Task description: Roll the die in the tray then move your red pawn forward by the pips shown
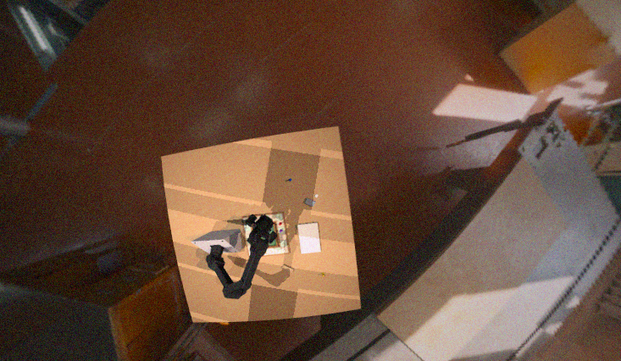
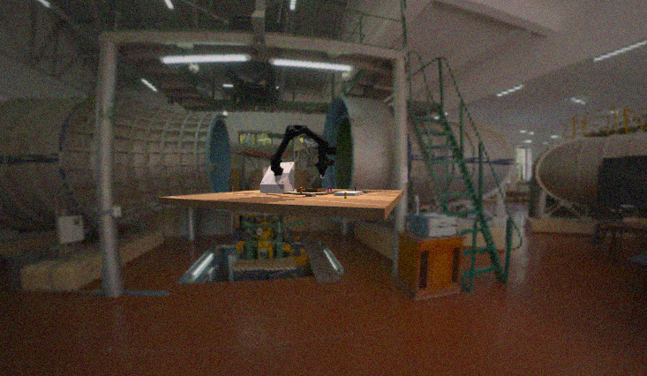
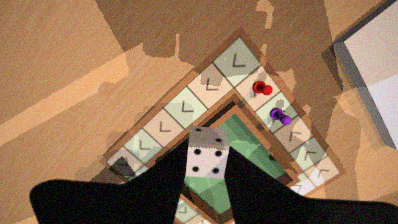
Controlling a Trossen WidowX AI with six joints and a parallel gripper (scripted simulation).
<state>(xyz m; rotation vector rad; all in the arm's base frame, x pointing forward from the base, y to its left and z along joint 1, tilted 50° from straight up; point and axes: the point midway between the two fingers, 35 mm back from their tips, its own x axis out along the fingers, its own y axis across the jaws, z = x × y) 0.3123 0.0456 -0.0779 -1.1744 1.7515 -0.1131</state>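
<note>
Now: gripper tip 90 mm above the red pawn, 70 mm short of it and 30 mm to the left of it. From my gripper tip the other things lie so: purple pawn 90 mm below, 70 mm to the right, 70 mm ahead; then green tray 110 mm below, 90 mm to the right, 40 mm behind; then die right at my gripper tip.
</note>
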